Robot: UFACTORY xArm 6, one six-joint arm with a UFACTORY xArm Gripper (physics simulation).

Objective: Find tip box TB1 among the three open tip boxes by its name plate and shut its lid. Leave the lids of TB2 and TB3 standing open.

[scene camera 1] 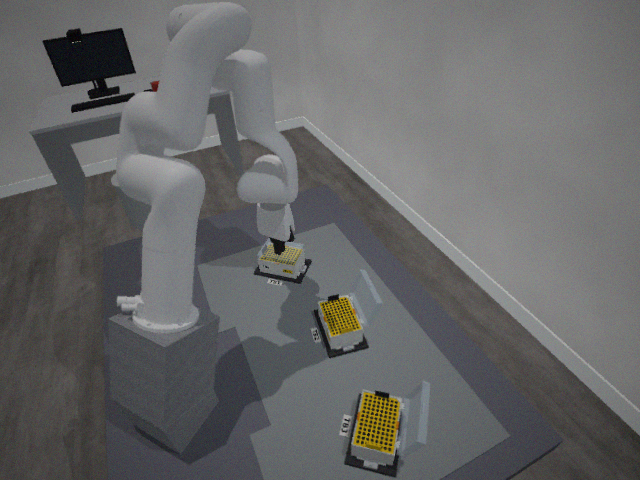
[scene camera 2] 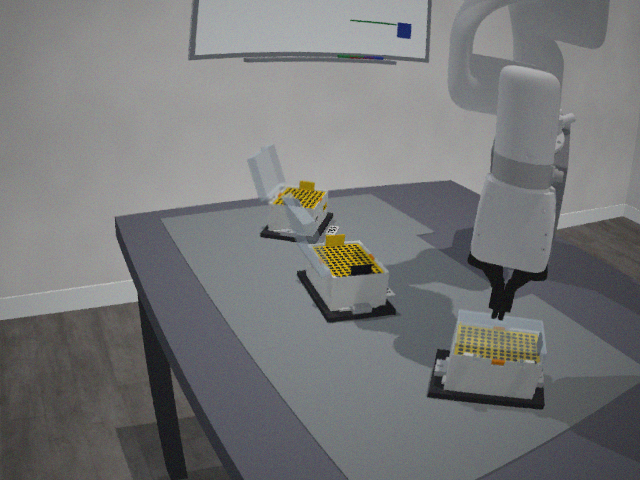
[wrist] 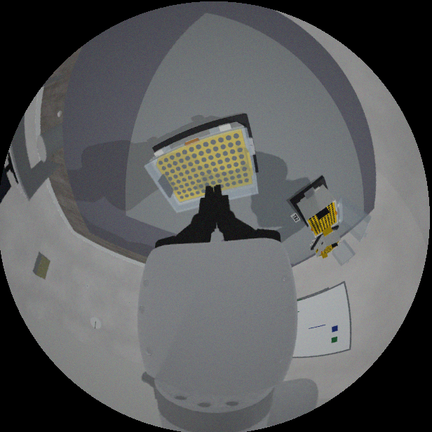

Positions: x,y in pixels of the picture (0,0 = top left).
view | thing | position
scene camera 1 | grey mat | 305,394
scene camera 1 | tip box TB2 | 345,343
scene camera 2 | grey mat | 359,387
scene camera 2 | tip box TB2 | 346,298
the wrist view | gripper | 214,194
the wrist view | grey mat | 219,67
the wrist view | tip box TB2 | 315,197
